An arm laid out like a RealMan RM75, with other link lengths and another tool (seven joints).
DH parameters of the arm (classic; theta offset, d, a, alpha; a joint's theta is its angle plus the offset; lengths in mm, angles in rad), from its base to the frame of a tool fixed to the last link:
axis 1: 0 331.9 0 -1.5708
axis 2: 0 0 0 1.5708
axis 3: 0 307.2 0 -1.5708
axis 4: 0 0 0 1.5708
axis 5: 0 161.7 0 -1.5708
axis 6: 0 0 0 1.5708
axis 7: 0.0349 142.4 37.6 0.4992
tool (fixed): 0 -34.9 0 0
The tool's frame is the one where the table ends.
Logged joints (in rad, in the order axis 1, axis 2, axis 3, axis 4, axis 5, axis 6, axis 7), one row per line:
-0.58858 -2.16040 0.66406 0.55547 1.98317 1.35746 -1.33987
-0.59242 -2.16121 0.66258 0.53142 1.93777 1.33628 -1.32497
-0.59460 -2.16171 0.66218 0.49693 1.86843 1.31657 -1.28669
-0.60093 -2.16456 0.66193 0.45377 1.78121 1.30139 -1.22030
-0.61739 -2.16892 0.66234 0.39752 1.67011 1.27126 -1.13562
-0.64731 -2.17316 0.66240 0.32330 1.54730 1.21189 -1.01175
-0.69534 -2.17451 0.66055 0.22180 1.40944 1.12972 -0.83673
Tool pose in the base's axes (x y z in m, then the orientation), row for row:
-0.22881 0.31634 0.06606 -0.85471 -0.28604 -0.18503 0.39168
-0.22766 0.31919 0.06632 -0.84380 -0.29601 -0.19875 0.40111
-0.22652 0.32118 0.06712 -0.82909 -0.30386 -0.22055 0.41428
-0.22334 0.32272 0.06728 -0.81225 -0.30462 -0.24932 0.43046
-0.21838 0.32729 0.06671 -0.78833 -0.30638 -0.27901 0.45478
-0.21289 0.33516 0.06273 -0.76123 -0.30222 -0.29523 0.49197
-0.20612 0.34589 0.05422 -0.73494 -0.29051 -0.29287 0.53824
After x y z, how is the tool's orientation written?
As a quaternion, x y z w.
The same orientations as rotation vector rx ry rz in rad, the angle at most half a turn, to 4 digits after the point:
-2.1706 -0.7264 -0.4699
-2.1335 -0.7484 -0.5025
-2.0836 -0.7636 -0.5543
-2.0262 -0.7599 -0.6219
-1.9450 -0.7559 -0.6884
-1.8474 -0.7335 -0.7165
-1.7483 -0.6911 -0.6967

